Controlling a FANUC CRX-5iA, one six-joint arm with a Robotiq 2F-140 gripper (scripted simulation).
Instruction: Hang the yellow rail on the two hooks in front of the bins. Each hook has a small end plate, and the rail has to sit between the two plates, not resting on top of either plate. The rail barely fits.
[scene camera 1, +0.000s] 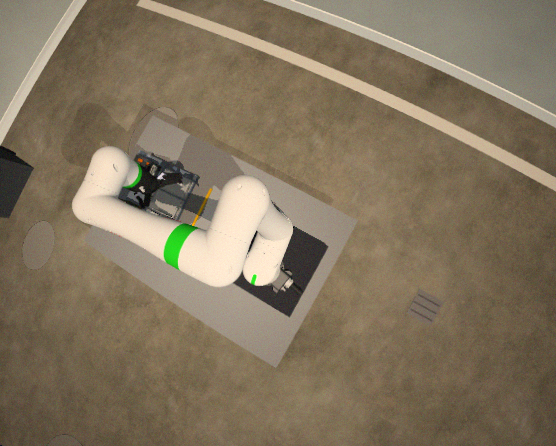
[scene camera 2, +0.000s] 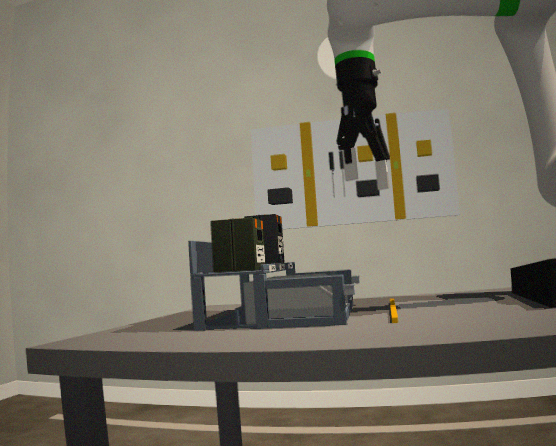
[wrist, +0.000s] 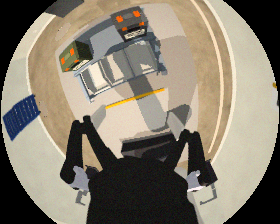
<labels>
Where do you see my gripper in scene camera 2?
368, 184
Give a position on a bin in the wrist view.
At 115, 68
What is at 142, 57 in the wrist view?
A bin.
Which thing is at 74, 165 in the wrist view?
My gripper.
</labels>
